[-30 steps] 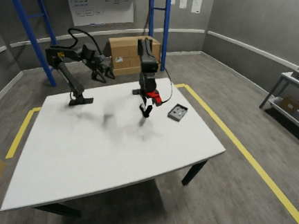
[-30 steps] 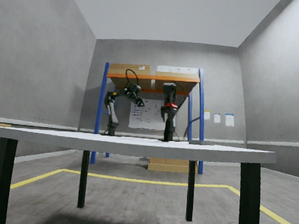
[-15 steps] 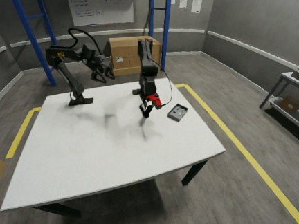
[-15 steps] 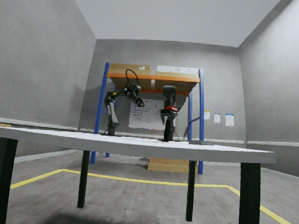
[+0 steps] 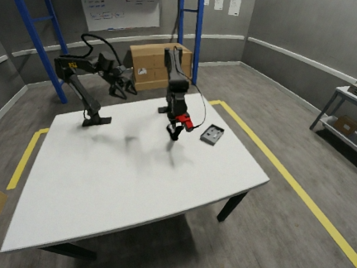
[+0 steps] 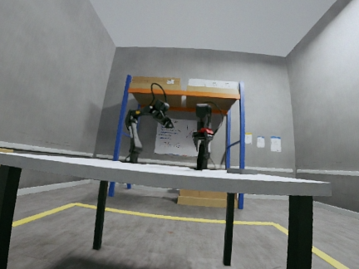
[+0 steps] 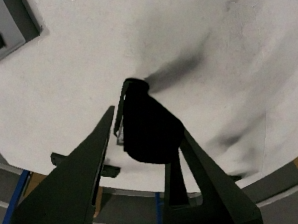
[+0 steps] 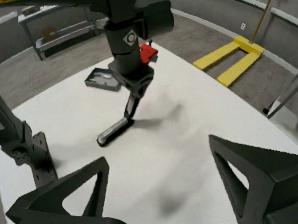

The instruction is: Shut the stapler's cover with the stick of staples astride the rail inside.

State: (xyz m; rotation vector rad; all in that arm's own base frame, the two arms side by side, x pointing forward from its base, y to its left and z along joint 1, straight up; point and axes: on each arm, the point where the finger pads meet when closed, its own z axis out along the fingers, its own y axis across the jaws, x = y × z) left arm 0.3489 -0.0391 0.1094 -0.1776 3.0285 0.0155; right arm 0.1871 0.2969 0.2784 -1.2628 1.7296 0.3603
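The black stapler lies 6 cm below my left hand and 5 cm behind it. The rest, counted from my left hand: grey tray (22 cm to the left, 10 cm below).
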